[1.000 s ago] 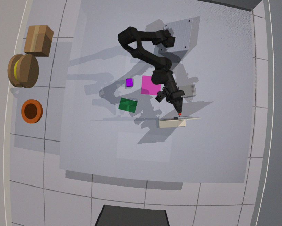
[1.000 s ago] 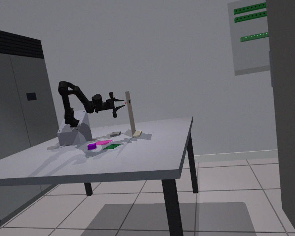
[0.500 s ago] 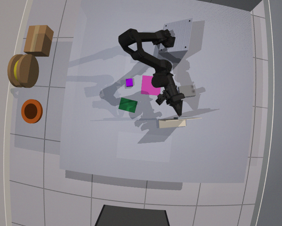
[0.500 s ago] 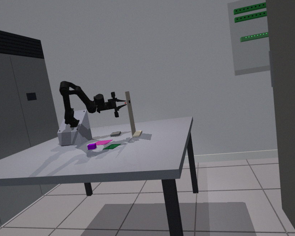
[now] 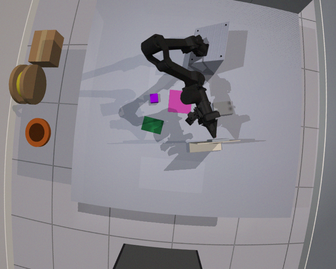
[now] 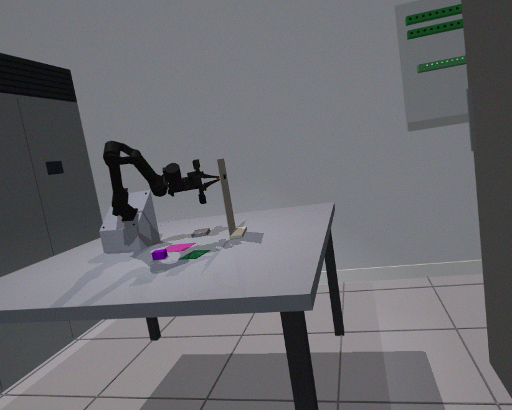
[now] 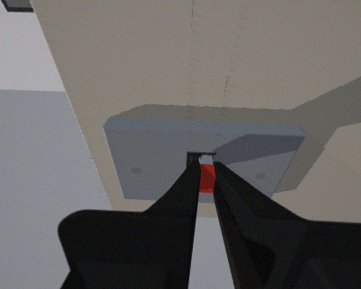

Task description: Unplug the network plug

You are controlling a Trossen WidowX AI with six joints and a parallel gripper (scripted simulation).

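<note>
Right now the magenta square is 250 mm below my gripper tip, 170 mm to the right of it and 160 mm behind it. The rest, counted from my gripper tip: upright panel (100 mm below, 20 mm ahead, 10 mm to the left); then grey block (240 mm below, 180 mm behind, 60 mm to the left); then network plug (right at my gripper tip).
</note>
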